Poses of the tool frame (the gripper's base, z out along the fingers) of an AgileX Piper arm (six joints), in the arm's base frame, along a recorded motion.
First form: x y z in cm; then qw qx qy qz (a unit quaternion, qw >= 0).
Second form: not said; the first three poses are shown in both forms.
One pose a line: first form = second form
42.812 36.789 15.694 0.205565 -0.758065 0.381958 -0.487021 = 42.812 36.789 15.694 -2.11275 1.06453 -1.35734
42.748 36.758 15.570 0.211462 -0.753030 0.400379 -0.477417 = 42.748 36.758 15.570 -2.09213 1.11236 -1.32640
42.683 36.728 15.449 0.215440 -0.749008 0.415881 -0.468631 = 42.683 36.728 15.449 -2.07656 1.15299 -1.29924
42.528 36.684 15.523 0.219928 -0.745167 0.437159 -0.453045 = 42.528 36.684 15.523 -2.06100 1.20911 -1.25305
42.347 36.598 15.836 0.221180 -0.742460 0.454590 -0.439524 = 42.347 36.598 15.836 -2.05216 1.25649 -1.21484
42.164 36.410 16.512 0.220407 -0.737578 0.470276 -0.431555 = 42.164 36.410 16.512 -2.03950 1.30037 -1.19331
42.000 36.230 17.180 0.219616 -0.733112 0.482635 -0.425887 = 42.000 36.230 17.180 -2.02800 1.33511 -1.17812
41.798 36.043 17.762 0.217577 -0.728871 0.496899 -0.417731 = 41.798 36.043 17.762 -2.01844 1.37605 -1.15681
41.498 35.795 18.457 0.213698 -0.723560 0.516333 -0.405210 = 41.498 35.795 18.457 -2.00786 1.43281 -1.12445
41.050 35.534 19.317 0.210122 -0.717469 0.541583 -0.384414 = 41.050 35.534 19.317 -1.99475 1.50574 -1.06877
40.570 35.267 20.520 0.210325 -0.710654 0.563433 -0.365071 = 40.570 35.267 20.520 -1.97559 1.56632 -1.01488
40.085 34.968 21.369 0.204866 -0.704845 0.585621 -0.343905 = 40.085 34.968 21.369 -1.96516 1.63276 -0.95883
